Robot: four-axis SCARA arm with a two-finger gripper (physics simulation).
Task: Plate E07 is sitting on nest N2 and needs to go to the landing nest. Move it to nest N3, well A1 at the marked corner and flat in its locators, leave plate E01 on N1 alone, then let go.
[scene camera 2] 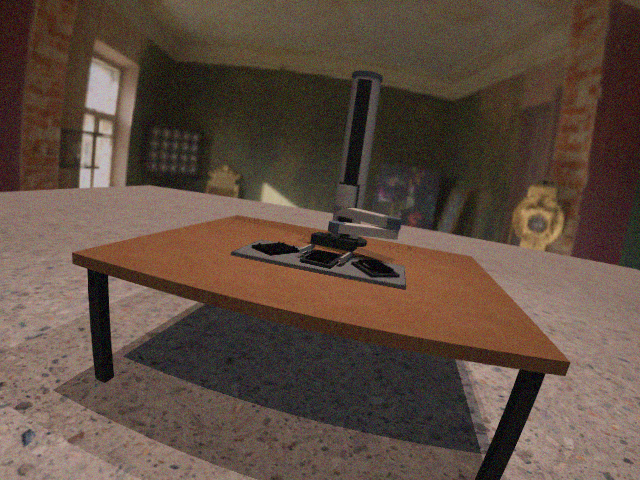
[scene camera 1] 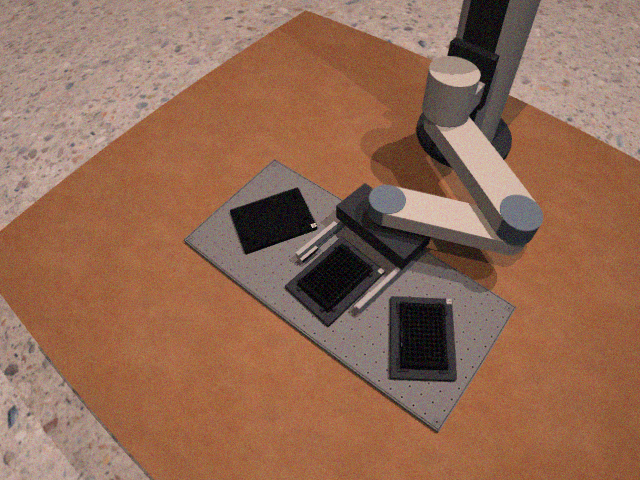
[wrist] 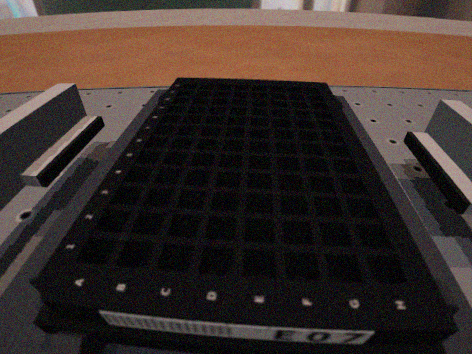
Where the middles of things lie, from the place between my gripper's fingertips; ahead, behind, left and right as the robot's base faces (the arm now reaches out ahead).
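Labels:
Dark nest [scene camera 1: 327,318]: 20 mm below my hand and 20 mm behind it.

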